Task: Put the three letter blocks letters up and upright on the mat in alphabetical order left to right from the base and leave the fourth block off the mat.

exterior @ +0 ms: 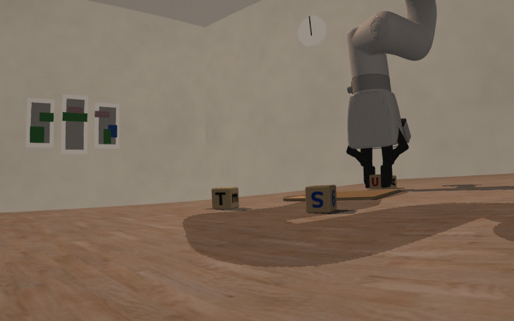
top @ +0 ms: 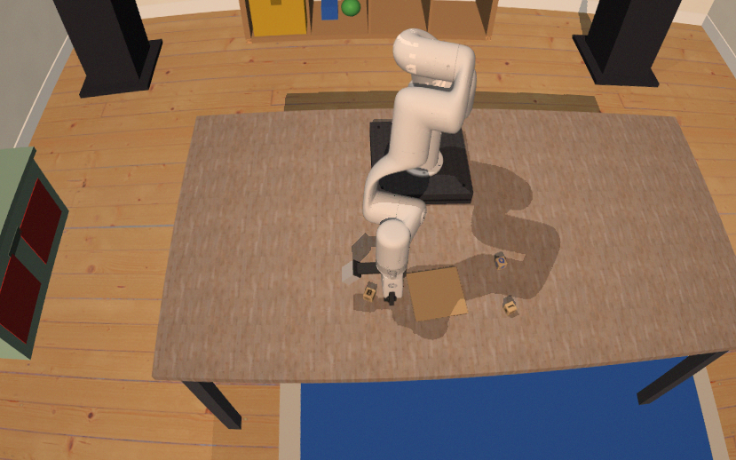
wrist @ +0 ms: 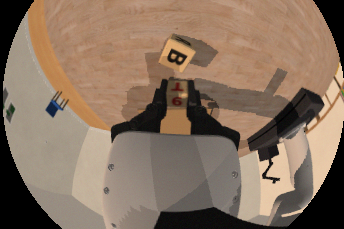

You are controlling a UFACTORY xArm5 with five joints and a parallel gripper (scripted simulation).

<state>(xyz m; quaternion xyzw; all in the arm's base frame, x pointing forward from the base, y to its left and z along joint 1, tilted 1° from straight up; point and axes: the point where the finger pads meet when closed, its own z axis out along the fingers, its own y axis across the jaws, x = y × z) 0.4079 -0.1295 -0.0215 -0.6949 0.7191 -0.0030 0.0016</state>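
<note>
My gripper is now 10 mm above the letter block. Also, from my hand: tan mat: 120 mm to the left, 20 mm below.
</note>
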